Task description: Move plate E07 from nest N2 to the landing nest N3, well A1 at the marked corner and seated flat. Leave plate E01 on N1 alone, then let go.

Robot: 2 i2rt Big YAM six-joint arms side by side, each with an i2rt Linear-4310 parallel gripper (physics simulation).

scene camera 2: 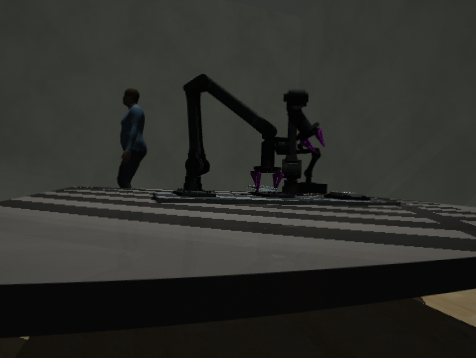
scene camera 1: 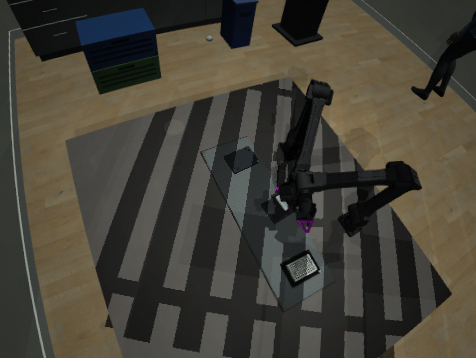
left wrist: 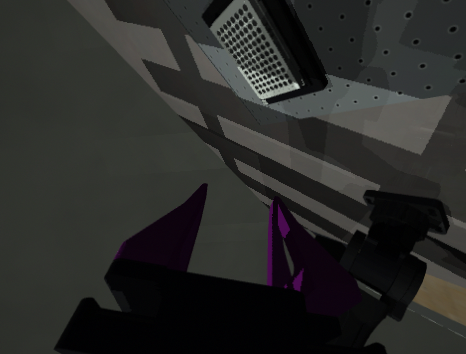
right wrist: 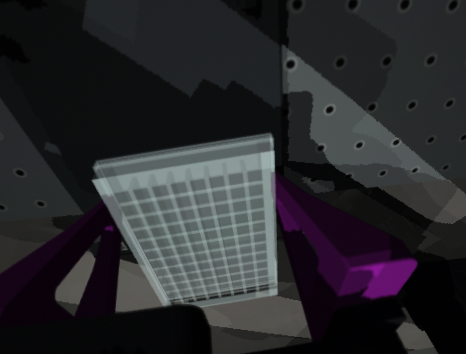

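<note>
A clear gridded plate (scene camera 1: pixel 282 202) (scene camera 2: pixel 262 189) (right wrist: pixel 200 225) is between the fingers of my right gripper (scene camera 2: pixel 267 187) (right wrist: pixel 194 192), low over the dark middle nest (scene camera 1: pixel 270 208) (right wrist: pixel 235 117). It looks about level; whether it touches the nest is hidden, and its label and A1 corner cannot be read. A white plate with dark wells (scene camera 1: pixel 301 267) (left wrist: pixel 255 52) sits in the black nest at the board's lower end. The upper nest (scene camera 1: pixel 242 159) is bare. My left gripper (scene camera 1: pixel 306 224) (scene camera 2: pixel 319 148) (left wrist: pixel 239 196) is partly open and empty, raised away from the plates.
The nests stand on a grey perforated board (scene camera 1: pixel 235 187) (left wrist: pixel 390 55) (right wrist: pixel 350 85) over a striped mat. Both arms cross close together beside the middle nest. Blue and green crates (scene camera 1: pixel 120 47) and a blue bin (scene camera 1: pixel 238 25) stand behind. A person (scene camera 1: pixel 440 65) (scene camera 2: pixel 132 135) stands beyond the arms.
</note>
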